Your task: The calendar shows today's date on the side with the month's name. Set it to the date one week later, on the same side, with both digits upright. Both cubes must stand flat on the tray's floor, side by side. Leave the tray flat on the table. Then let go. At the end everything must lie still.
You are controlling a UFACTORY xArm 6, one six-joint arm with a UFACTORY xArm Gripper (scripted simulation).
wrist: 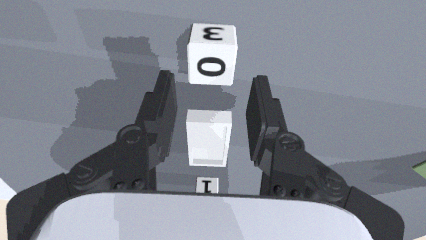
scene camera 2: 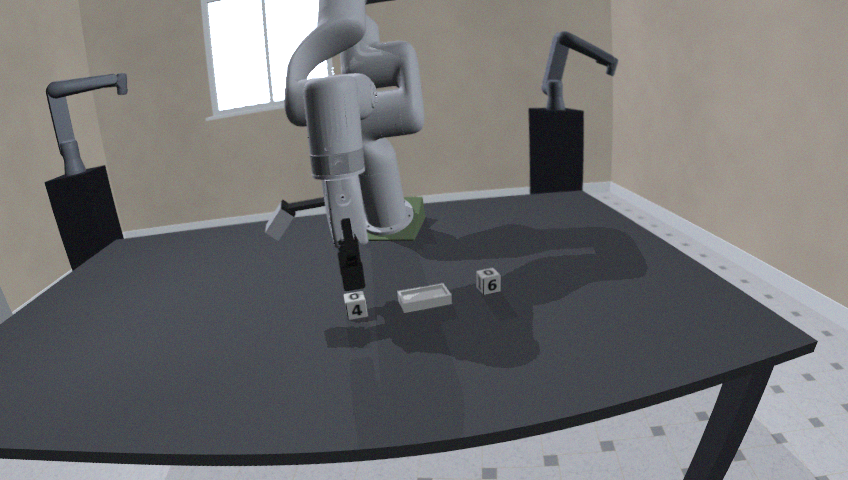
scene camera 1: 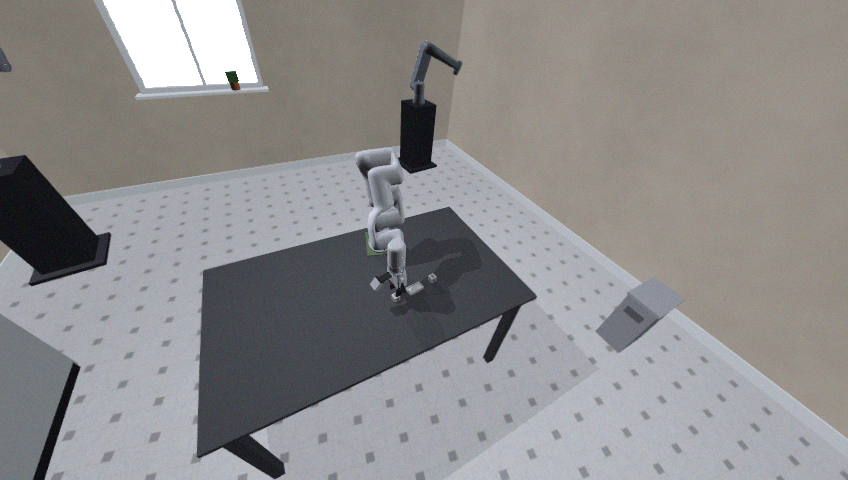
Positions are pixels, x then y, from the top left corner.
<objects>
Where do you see a white calendar tray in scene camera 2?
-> At 436, 295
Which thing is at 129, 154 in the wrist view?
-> The gripper.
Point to a white calendar tray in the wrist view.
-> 208, 132
</objects>
